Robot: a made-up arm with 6 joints. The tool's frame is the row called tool. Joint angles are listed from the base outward. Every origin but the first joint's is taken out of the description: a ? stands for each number. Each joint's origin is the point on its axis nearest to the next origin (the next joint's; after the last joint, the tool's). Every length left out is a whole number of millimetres.
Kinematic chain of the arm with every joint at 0, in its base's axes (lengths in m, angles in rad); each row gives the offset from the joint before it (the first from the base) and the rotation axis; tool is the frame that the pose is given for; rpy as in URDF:
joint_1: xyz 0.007 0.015 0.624 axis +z
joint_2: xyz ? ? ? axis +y
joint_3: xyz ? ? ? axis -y
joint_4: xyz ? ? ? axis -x
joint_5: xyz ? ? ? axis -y
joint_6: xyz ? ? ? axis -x
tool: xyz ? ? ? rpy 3.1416 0 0
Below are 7 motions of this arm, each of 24 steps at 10 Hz.
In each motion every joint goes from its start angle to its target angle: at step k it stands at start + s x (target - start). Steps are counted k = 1, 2, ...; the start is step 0. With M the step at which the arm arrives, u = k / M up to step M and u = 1 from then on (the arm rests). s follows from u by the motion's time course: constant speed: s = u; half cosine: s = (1 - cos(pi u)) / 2; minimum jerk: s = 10 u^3 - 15 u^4 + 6 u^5.
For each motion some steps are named. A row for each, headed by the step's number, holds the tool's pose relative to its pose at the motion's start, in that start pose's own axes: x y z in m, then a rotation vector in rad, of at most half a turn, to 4 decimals.
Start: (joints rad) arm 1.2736 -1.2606 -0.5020 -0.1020 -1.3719 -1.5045
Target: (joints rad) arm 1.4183 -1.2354 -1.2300 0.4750 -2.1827 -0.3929
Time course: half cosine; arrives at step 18
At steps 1, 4, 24:
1: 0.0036 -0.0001 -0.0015 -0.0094 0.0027 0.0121
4: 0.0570 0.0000 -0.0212 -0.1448 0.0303 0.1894
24: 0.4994 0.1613 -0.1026 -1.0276 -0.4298 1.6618

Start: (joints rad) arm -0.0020 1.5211 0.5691 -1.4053 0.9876 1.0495
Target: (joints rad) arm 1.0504 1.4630 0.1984 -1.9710 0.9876 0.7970
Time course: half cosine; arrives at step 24
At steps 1, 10, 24:
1: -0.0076 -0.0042 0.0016 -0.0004 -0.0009 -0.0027
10: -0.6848 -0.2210 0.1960 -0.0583 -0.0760 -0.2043
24: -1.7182 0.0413 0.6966 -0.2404 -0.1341 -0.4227

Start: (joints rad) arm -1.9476 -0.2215 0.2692 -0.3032 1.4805 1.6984
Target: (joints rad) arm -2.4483 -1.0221 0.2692 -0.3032 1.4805 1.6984
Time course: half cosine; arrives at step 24
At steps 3, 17, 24:
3: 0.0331 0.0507 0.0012 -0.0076 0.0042 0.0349
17: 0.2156 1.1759 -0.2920 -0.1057 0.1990 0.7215
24: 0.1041 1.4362 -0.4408 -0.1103 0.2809 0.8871

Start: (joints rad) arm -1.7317 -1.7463 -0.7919 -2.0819 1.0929 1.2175
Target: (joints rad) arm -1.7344 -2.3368 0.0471 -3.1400 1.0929 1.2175
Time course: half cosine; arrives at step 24
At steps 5, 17, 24:
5: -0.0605 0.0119 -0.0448 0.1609 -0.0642 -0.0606
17: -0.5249 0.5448 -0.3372 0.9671 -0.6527 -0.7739
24: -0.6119 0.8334 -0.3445 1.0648 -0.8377 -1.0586

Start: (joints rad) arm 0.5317 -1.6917 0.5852 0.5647 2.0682 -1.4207
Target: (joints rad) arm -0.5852 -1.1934 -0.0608 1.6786 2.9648 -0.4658
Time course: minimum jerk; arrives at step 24
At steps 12, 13, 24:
12: -0.1359 -0.1026 1.3400 0.6711 -0.2906 -0.3136
13: -0.1919 -0.1928 1.5140 0.7948 -0.2895 -0.3430
24: -0.6357 -0.8790 2.0957 1.4492 -0.1894 -0.1910

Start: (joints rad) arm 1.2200 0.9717 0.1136 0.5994 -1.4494 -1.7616
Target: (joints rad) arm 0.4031 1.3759 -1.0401 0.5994 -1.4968 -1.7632
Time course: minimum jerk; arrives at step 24
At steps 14, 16, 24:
14: 1.2747 0.2027 0.0092 -0.4067 -0.4088 1.0090
16: 1.4397 0.3485 0.0682 -0.5413 -0.5316 1.1739
24: 1.6023 0.5934 0.1670 -0.7853 -0.7356 1.3803

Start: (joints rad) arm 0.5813 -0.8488 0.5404 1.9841 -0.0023 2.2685
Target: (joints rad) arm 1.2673 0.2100 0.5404 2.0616 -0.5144 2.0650
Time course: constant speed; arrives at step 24
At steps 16, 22, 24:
16: 0.5840 1.2665 -0.4650 0.3857 0.3586 0.4839
22: 0.5034 1.8218 -0.3225 0.4498 0.4251 0.6900
24: 0.4376 1.9906 -0.2394 0.4615 0.4369 0.7591

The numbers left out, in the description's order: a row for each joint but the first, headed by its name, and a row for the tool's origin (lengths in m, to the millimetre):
joint_2: 0.002 -0.008 0
joint_3: 0.01 0 1.585
joint_4: 0.809 0 -0.003
joint_5: 0 -0.215 -0.006
joint_6: -0.032 0 0.029
tool: 0 -0.016 0.028

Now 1 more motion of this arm.
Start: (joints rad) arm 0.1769 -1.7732 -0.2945 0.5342 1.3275 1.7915
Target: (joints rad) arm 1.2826 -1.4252 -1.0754 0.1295 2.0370 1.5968
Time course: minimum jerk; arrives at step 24
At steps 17, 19, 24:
17: -1.2596 -0.4790 -0.1405 0.8913 -1.1304 -0.3172
19: -1.3505 -0.4690 -0.2008 0.9701 -1.2425 -0.3473
24: -1.4119 -0.4569 -0.2449 1.0271 -1.3224 -0.3698

